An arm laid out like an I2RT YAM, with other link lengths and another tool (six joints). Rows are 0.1 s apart.
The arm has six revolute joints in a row. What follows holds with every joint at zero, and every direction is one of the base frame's.
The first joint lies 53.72 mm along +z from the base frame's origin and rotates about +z.
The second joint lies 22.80 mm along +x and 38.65 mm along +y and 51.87 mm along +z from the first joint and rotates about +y.
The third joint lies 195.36 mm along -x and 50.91 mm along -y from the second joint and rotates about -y.
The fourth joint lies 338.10 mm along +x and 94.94 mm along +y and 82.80 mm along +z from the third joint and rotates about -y.
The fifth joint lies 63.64 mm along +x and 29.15 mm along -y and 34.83 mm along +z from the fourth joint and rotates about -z.
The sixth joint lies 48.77 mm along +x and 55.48 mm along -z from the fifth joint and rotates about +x.
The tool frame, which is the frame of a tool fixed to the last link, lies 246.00 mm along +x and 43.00 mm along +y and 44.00 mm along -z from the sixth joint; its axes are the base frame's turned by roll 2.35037, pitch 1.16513 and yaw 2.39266 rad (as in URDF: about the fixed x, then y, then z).
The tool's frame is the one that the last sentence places.
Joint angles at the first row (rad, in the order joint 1, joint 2, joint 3, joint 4, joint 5, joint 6):
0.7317, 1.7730, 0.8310, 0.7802, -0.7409, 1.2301
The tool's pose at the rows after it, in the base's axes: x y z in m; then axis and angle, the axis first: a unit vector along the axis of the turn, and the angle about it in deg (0 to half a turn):
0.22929 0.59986 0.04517 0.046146 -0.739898 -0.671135 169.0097
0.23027 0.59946 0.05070 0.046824 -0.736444 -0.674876 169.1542
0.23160 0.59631 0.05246 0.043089 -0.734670 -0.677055 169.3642
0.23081 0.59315 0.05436 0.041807 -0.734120 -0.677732 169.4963
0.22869 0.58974 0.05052 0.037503 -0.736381 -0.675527 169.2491
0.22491 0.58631 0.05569 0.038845 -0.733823 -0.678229 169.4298
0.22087 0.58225 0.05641 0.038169 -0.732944 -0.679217 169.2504
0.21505 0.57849 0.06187 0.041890 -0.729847 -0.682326 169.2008
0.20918 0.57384 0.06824 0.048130 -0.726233 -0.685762 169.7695
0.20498 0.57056 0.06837 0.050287 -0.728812 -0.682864 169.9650
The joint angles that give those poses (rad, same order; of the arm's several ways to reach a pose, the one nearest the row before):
0.7290, 1.7720, 0.8419, 0.7820, -0.7469, 1.2361
0.7271, 1.7647, 0.8396, 0.7910, -0.7486, 1.2448
0.7226, 1.7497, 0.8218, 0.8007, -0.7457, 1.2531
0.7195, 1.7278, 0.8020, 0.8007, -0.7455, 1.2549
0.7179, 1.7121, 0.7801, 0.7961, -0.7440, 1.2553
0.7179, 1.6777, 0.7510, 0.8018, -0.7440, 1.2602
0.7164, 1.6517, 0.7224, 0.8068, -0.7470, 1.2652
0.7164, 1.6156, 0.6920, 0.8137, -0.7532, 1.2707
0.7164, 1.5698, 0.6537, 0.8237, -0.7550, 1.2690
0.7164, 1.5325, 0.6277, 0.8033, -0.7551, 1.2560

